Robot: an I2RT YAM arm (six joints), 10 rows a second.
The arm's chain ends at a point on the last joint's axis. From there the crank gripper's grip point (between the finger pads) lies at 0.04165 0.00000 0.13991 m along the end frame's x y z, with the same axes.
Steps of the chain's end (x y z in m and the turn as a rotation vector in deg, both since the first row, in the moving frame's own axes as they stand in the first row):
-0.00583, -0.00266, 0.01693, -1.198, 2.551, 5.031
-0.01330, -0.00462, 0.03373, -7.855, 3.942, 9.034
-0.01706, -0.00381, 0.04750, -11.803, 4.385, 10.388
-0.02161, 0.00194, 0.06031, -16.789, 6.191, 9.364
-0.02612, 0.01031, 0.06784, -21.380, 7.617, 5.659
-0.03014, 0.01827, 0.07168, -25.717, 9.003, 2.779
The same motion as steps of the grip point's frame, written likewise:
0.00006, 0.00417, 0.01487, -1.198, 2.551, 5.031
-0.00587, 0.02148, 0.02880, -7.855, 3.942, 9.034
-0.00989, 0.03271, 0.04023, -11.803, 4.385, 10.388
-0.01091, 0.04933, 0.04816, -16.789, 6.191, 9.364
-0.01114, 0.06497, 0.05087, -21.380, 7.617, 5.659
-0.01103, 0.07973, 0.04942, -25.717, 9.003, 2.779

